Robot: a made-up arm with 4 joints. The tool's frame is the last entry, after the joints.
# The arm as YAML. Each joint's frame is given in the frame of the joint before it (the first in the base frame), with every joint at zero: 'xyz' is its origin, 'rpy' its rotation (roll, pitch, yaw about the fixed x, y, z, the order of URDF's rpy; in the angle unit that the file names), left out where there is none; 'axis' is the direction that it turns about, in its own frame. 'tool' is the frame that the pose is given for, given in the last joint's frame.
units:
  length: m
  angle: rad
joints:
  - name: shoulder
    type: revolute
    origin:
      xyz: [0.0, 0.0, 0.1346]
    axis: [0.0, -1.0, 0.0]
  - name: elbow
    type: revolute
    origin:
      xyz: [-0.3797, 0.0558, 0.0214]
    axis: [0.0, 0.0, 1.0]
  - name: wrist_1
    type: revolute
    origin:
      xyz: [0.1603, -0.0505, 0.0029]
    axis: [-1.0, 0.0, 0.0]
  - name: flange
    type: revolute
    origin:
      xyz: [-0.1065, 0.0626, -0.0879]
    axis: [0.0, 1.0, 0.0]
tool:
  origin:
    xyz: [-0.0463, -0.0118, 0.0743]
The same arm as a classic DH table. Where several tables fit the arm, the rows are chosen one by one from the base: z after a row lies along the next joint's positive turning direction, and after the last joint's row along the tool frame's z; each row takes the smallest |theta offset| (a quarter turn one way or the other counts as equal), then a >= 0, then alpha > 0; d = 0 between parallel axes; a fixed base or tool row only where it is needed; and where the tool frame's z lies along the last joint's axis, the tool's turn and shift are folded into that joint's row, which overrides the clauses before.
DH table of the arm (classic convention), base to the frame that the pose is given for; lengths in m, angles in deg. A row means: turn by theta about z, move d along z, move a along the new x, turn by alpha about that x. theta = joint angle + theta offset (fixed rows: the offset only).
base (fixed): d 0.1346  theta0 0  a 0  alpha 90
shoulder: d -0.0558  theta0 0  a -0.3797  alpha -90
elbow: d 0.0243  theta0 -90  a 0.0505  alpha 90
wrist_1: d -0.0538  theta0 -90  a 0.0879  alpha 90
flange: d 0.0508  theta0 90  a 0.0463  alpha -90
tool (fixed): d 0.0743  theta0 180  a 0  alpha 0

